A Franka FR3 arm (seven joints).
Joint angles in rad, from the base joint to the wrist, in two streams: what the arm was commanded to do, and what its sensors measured. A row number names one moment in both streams.
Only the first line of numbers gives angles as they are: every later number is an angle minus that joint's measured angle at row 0.
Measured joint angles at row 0: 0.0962, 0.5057, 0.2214, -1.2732, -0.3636, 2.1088, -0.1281
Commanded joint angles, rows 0 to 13: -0.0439, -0.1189, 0.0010, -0.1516, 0.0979, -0.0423, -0.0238; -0.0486, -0.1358, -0.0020, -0.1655, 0.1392, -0.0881, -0.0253; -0.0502, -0.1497, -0.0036, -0.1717, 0.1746, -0.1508, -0.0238; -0.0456, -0.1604, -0.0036, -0.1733, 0.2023, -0.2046, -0.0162; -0.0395, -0.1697, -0.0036, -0.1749, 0.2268, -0.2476, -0.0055; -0.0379, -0.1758, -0.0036, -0.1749, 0.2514, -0.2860, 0.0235; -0.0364, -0.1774, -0.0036, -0.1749, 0.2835, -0.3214, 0.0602; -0.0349, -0.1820, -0.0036, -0.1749, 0.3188, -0.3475, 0.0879; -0.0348, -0.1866, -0.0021, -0.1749, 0.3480, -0.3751, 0.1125; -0.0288, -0.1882, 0.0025, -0.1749, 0.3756, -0.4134, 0.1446; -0.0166, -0.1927, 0.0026, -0.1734, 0.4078, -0.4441, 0.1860; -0.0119, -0.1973, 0.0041, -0.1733, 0.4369, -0.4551, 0.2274; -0.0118, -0.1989, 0.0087, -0.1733, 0.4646, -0.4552, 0.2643; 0.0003, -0.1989, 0.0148, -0.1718, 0.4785, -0.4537, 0.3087
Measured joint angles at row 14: -0.0104, -0.1672, 0.0019, -0.1424, 0.4098, -0.4422, 0.1968
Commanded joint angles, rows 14 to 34: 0.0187, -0.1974, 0.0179, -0.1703, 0.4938, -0.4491, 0.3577; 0.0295, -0.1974, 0.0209, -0.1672, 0.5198, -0.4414, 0.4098; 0.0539, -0.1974, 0.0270, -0.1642, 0.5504, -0.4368, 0.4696; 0.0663, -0.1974, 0.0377, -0.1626, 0.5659, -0.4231, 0.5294; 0.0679, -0.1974, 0.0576, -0.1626, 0.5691, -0.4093, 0.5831; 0.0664, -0.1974, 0.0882, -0.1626, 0.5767, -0.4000, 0.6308; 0.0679, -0.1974, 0.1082, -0.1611, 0.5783, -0.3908, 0.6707; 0.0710, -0.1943, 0.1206, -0.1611, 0.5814, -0.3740, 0.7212; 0.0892, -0.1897, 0.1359, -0.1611, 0.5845, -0.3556, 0.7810; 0.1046, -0.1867, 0.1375, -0.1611, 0.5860, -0.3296, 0.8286; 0.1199, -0.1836, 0.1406, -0.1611, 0.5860, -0.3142, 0.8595; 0.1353, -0.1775, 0.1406, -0.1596, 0.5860, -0.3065, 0.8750; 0.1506, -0.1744, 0.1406, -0.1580, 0.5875, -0.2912, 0.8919; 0.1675, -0.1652, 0.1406, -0.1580, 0.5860, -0.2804, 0.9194; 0.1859, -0.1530, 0.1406, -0.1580, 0.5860, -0.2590, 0.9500; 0.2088, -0.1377, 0.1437, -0.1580, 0.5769, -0.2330, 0.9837; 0.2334, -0.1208, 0.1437, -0.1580, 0.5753, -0.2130, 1.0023; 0.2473, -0.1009, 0.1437, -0.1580, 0.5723, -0.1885, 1.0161; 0.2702, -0.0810, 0.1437, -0.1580, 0.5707, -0.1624, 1.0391; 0.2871, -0.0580, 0.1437, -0.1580, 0.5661, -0.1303, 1.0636; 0.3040, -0.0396, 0.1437, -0.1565, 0.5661, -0.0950, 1.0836
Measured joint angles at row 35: 0.2676, -0.0950, 0.1399, -0.1596, 0.5591, -0.1812, 1.0193
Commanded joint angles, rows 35 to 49: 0.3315, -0.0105, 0.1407, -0.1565, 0.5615, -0.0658, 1.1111; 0.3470, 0.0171, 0.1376, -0.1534, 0.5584, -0.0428, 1.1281; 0.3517, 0.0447, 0.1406, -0.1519, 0.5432, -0.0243, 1.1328; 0.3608, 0.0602, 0.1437, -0.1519, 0.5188, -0.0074, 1.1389; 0.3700, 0.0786, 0.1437, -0.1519, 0.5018, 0.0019, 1.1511; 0.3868, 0.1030, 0.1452, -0.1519, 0.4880, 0.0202, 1.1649; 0.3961, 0.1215, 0.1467, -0.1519, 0.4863, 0.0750, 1.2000; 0.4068, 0.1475, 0.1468, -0.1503, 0.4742, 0.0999, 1.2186; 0.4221, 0.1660, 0.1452, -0.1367, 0.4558, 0.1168, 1.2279; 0.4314, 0.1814, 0.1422, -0.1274, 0.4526, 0.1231, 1.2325; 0.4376, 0.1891, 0.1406, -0.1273, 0.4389, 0.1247, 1.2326; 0.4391, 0.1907, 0.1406, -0.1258, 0.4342, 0.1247, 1.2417; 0.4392, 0.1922, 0.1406, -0.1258, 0.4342, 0.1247, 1.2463; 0.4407, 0.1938, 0.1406, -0.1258, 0.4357, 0.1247, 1.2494; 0.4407, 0.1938, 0.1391, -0.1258, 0.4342, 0.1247, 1.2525
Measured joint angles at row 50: 0.4367, 0.1763, 0.1382, -0.1515, 0.4556, 0.1133, 1.2186
